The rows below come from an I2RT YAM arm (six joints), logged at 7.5 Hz.
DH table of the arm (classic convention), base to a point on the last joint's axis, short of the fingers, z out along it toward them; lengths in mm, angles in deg. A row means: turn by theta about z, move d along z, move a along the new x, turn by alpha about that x. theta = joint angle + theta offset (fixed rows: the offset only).
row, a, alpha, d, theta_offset
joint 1, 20, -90, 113.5, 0
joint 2, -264, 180, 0, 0
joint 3, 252.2, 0, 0, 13.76
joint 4, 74, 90, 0, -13.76
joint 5, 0, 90, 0, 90
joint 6, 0, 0, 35.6, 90
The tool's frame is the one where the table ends.
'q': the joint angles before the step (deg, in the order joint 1, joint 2, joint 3, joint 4, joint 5, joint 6). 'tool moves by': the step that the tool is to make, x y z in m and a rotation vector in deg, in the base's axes. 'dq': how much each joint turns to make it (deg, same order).
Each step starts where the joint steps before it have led.
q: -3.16 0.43 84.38 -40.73 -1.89 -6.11
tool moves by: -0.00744 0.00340 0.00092 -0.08 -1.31 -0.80
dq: -0.83 0.00 1.35 -0.04 -0.02 0.02
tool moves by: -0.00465 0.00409 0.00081 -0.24 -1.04 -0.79
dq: -0.98 0.00 0.81 0.24 -0.25 0.02
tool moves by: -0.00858 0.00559 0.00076 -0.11 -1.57 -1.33
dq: -1.27 0.00 1.60 -0.03 0.07 -0.01
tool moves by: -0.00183 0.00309 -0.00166 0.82 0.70 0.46
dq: -0.70 0.00 0.74 -1.48 -0.26 1.35
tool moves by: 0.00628 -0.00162 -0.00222 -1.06 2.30 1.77
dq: 0.53 0.00 -0.83 -1.34 -1.81 -0.04
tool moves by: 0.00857 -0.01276 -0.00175 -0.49 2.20 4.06
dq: 3.43 0.00 -1.62 -0.54 -0.92 -0.05
